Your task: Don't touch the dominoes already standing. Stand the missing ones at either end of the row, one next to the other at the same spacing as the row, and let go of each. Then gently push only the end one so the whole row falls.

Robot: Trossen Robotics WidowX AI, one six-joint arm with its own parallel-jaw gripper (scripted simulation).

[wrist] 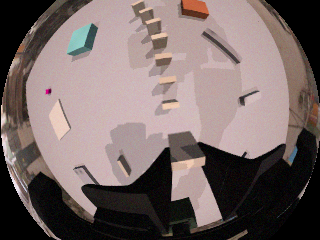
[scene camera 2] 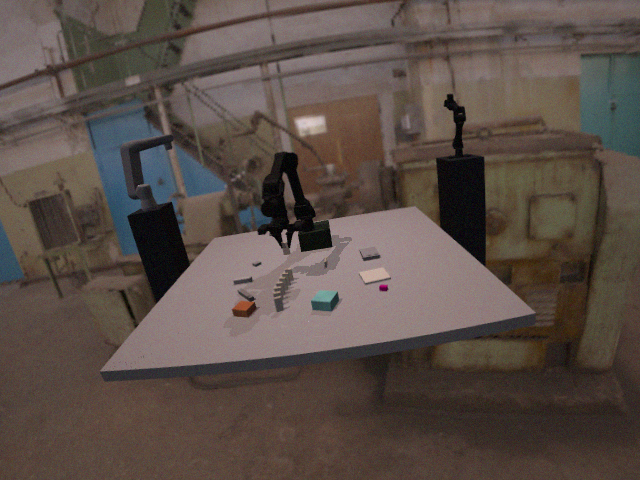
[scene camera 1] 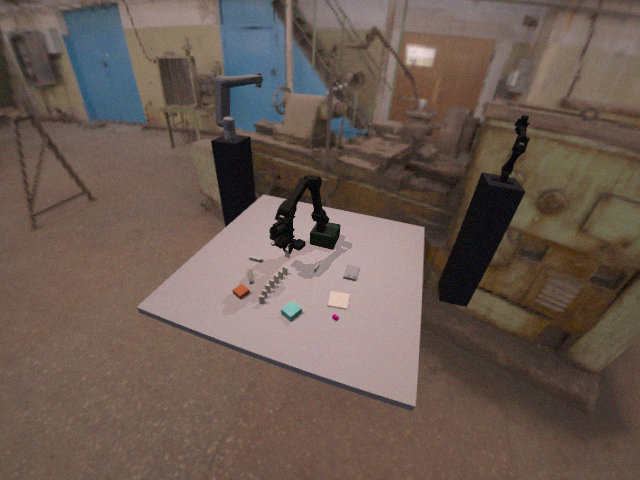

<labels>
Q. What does my gripper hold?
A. A pale domino.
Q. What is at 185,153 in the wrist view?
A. A pale domino.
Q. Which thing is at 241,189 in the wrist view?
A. My gripper.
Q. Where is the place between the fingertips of my gripper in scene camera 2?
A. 286,248
</labels>
